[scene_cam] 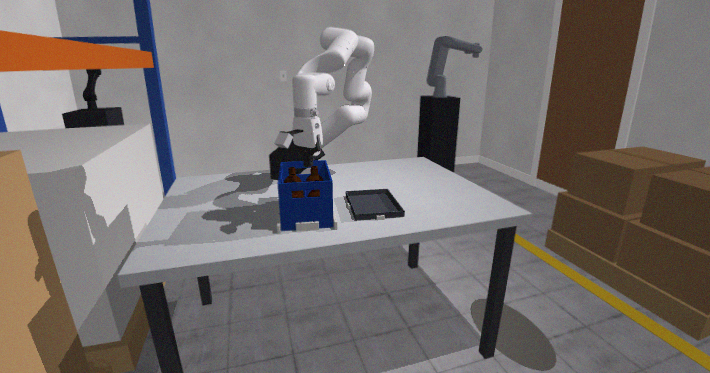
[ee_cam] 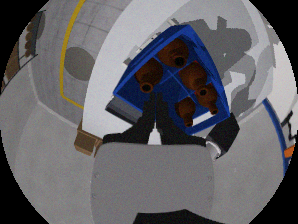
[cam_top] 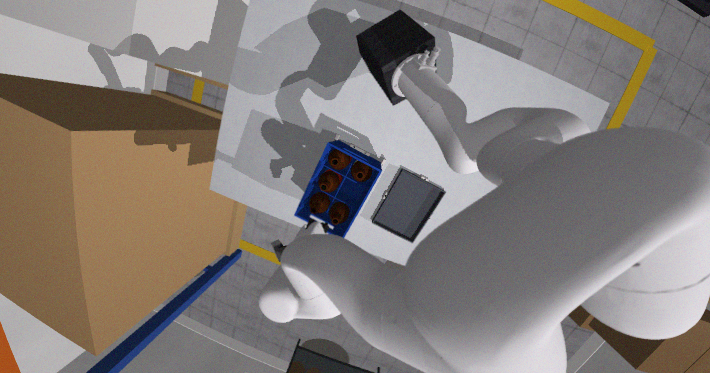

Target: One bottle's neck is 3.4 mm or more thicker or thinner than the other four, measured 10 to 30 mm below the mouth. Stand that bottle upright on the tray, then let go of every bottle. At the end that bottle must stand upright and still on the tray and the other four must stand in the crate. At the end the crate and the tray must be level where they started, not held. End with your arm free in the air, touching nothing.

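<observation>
Right now the blue crate is 9 cm behind my hand, 1 cm to the right of it and 16 cm below it. The rest, counted from my hand: dark tray: 10 cm behind, 27 cm to the left, 23 cm below; glass bottle: 19 cm behind, 5 cm to the right, 15 cm below.
</observation>
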